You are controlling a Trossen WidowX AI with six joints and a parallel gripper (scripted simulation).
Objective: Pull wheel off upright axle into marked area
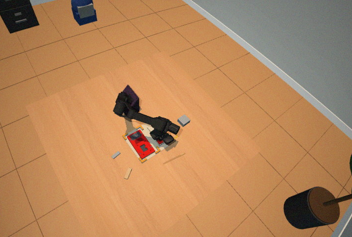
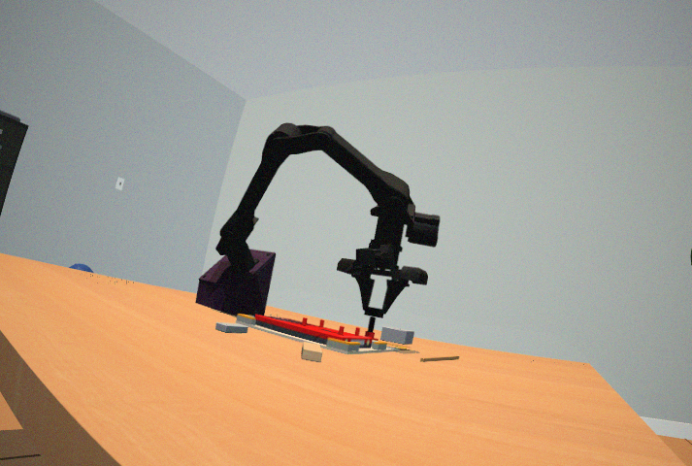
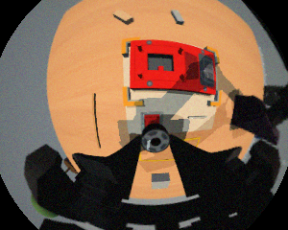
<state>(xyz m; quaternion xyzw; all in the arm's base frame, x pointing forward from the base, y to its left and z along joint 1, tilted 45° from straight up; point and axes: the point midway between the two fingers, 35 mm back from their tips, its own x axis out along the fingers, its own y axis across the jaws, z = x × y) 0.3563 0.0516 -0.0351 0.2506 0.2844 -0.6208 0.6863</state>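
The grey base plate lies 10 cm to the right of my gripper tip, 6 cm below it and 5 cm behind it. Also, from my gripper tip: thin wooden stick 16 cm ahead, 7 cm below, 2 cm to the left; tan piece 30 cm to the right, 9 cm ahead, 6 cm below; small dark wheel right at my gripper tip.
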